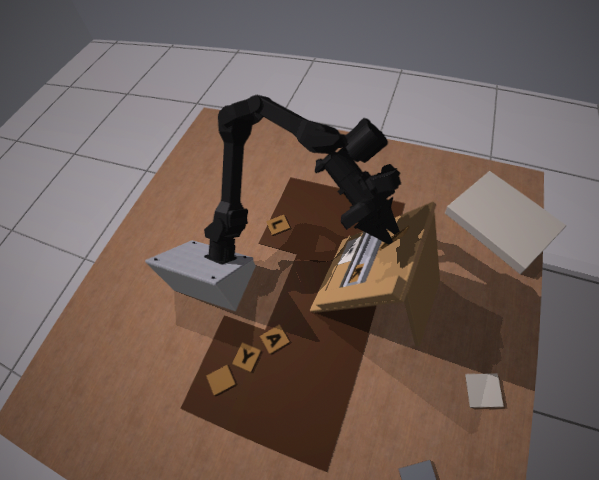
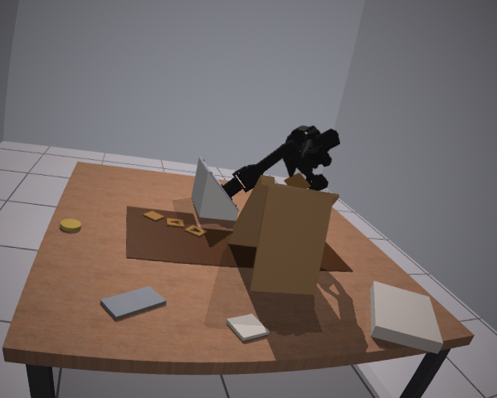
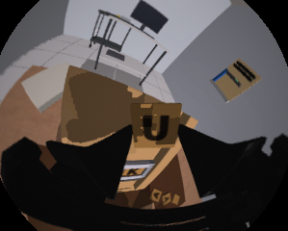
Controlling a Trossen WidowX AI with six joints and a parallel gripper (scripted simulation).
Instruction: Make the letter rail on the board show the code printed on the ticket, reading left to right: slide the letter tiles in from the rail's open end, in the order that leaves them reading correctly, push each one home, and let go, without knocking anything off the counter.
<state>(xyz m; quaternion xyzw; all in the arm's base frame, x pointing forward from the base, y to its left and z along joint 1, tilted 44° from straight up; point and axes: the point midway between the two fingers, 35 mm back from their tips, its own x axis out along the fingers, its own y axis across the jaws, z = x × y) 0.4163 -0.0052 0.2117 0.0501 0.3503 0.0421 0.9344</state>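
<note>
My gripper tip is now 220 mm above the white ticket, 110 mm past it and 50 mm to the right of it. From my gripper tip the other things lie so: dark brown mat: 290 mm below, 220 mm behind, 100 mm to the right; small white pad: 320 mm ahead, 280 mm below, 130 mm to the right; white slab: 370 mm to the left, 270 mm below, 250 mm ahead.
</note>
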